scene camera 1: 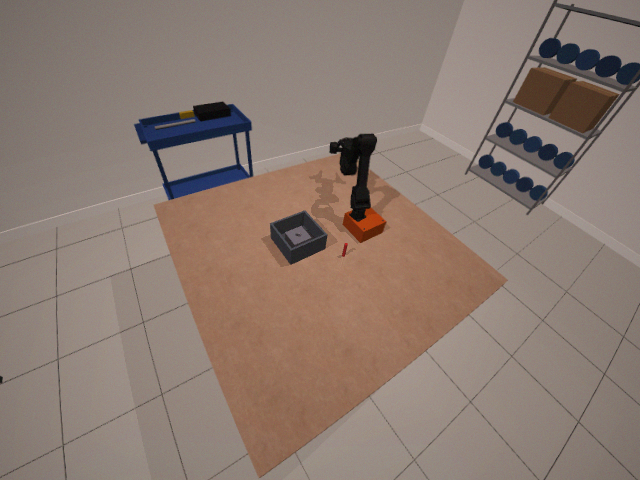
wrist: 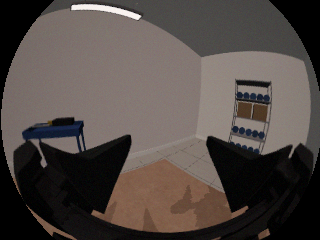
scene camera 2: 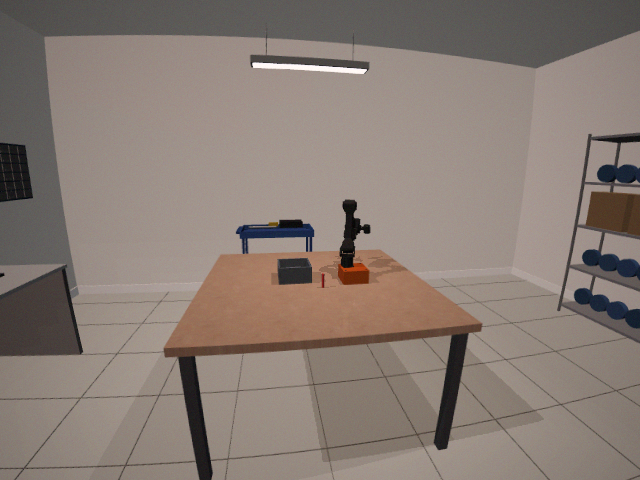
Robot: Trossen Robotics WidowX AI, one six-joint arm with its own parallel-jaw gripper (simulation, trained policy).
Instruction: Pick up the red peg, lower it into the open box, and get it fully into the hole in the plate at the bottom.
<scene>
dark grey box: scene camera 1; scene camera 2; not seen in the wrist view (out of frame)
same spot on dark grey box: (scene camera 1: 278,228) = (scene camera 2: 283,265)
</scene>
